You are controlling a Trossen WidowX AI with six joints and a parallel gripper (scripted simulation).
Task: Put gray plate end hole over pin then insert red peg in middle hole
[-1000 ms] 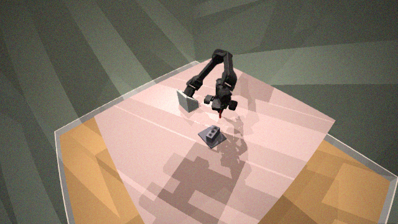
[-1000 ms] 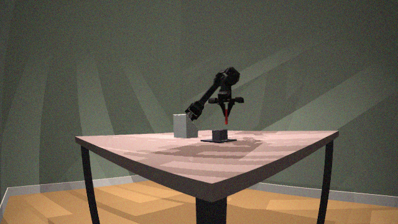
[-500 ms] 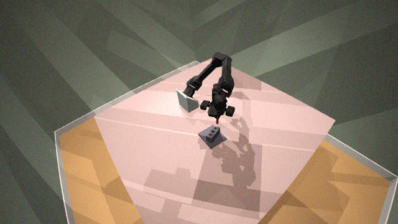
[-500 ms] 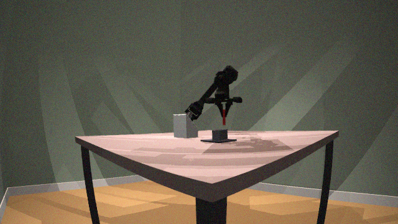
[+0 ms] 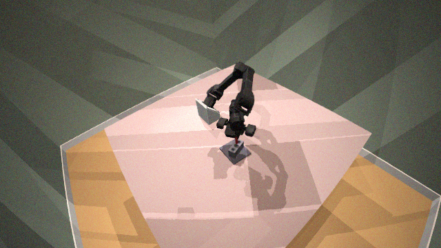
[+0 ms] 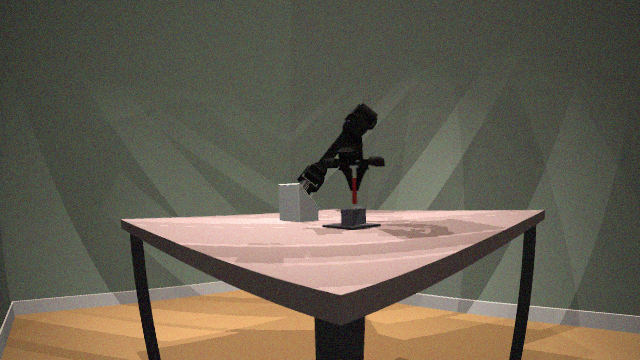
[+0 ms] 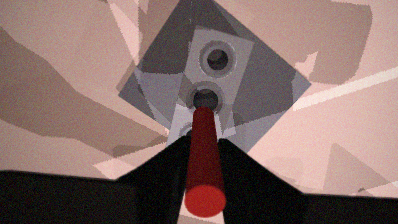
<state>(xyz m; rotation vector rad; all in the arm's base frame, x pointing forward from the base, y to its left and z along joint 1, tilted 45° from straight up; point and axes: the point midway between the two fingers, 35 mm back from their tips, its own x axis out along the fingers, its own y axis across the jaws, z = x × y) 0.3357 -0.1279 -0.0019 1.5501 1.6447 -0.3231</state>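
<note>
The gray plate lies 70 mm below my gripper tip and 10 mm to the right of it. Also, from my gripper tip: dark base: 100 mm below, 10 mm to the left, 10 mm behind; then red peg: right at my gripper tip.
</note>
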